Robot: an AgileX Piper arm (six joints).
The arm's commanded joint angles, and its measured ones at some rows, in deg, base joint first. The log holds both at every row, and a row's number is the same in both.
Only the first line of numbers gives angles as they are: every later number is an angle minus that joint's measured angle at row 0.
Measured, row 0: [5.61, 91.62, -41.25, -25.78, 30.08, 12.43]
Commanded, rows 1 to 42: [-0.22, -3.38, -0.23, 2.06, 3.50, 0.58]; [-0.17, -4.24, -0.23, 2.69, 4.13, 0.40]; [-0.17, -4.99, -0.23, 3.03, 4.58, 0.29]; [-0.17, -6.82, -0.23, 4.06, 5.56, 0.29]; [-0.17, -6.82, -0.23, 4.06, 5.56, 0.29]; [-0.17, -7.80, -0.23, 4.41, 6.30, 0.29]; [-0.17, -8.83, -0.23, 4.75, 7.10, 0.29]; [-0.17, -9.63, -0.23, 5.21, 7.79, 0.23]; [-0.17, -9.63, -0.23, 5.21, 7.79, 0.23]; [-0.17, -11.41, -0.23, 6.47, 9.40, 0.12]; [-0.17, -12.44, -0.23, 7.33, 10.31, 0.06]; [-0.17, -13.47, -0.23, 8.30, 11.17, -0.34]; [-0.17, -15.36, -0.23, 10.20, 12.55, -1.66]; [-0.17, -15.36, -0.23, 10.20, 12.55, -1.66]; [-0.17, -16.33, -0.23, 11.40, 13.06, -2.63]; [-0.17, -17.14, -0.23, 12.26, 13.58, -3.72]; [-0.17, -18.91, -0.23, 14.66, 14.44, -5.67]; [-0.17, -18.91, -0.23, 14.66, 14.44, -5.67]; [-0.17, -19.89, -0.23, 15.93, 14.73, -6.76]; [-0.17, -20.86, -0.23, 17.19, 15.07, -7.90]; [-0.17, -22.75, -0.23, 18.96, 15.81, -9.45]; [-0.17, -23.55, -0.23, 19.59, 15.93, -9.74]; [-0.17, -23.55, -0.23, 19.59, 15.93, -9.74]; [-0.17, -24.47, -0.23, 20.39, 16.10, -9.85]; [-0.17, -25.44, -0.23, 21.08, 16.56, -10.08]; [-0.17, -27.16, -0.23, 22.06, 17.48, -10.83]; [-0.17, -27.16, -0.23, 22.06, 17.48, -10.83]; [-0.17, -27.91, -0.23, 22.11, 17.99, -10.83]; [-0.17, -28.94, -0.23, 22.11, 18.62, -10.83]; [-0.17, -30.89, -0.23, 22.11, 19.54, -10.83]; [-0.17, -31.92, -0.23, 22.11, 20.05, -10.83]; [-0.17, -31.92, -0.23, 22.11, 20.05, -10.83]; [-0.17, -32.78, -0.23, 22.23, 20.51, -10.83]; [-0.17, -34.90, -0.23, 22.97, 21.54, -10.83]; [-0.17, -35.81, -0.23, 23.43, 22.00, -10.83]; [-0.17, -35.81, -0.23, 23.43, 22.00, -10.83]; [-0.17, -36.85, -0.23, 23.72, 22.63, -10.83]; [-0.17, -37.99, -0.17, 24.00, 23.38, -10.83]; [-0.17, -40.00, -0.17, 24.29, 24.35, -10.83]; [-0.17, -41.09, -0.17, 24.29, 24.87, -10.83]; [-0.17, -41.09, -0.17, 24.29, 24.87, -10.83]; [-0.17, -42.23, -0.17, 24.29, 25.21, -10.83]
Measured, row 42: [0.00, -39.37, 0.00, 24.12, 23.61, -10.14]
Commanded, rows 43 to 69: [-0.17, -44.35, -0.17, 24.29, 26.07, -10.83]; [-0.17, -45.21, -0.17, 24.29, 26.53, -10.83]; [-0.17, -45.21, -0.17, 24.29, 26.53, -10.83]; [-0.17, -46.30, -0.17, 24.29, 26.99, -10.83]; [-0.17, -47.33, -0.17, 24.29, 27.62, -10.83]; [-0.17, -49.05, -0.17, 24.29, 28.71, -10.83]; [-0.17, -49.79, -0.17, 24.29, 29.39, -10.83]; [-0.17, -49.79, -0.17, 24.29, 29.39, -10.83]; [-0.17, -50.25, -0.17, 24.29, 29.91, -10.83]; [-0.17, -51.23, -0.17, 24.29, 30.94, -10.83]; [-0.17, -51.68, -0.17, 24.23, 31.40, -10.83]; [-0.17, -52.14, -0.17, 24.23, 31.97, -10.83]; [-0.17, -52.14, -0.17, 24.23, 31.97, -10.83]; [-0.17, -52.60, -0.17, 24.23, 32.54, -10.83]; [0.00, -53.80, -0.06, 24.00, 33.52, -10.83]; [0.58, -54.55, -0.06, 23.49, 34.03, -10.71]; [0.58, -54.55, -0.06, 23.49, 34.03, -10.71]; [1.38, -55.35, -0.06, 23.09, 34.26, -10.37]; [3.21, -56.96, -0.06, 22.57, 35.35, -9.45]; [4.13, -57.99, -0.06, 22.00, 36.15, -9.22]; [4.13, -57.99, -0.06, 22.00, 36.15, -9.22]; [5.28, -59.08, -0.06, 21.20, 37.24, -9.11]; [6.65, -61.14, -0.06, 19.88, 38.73, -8.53]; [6.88, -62.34, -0.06, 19.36, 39.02, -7.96]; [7.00, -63.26, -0.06, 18.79, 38.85, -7.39]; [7.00, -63.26, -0.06, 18.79, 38.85, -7.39]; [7.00, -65.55, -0.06, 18.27, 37.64, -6.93]
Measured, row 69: [6.77, -62.97, 0.00, 19.76, 38.10, -8.08]
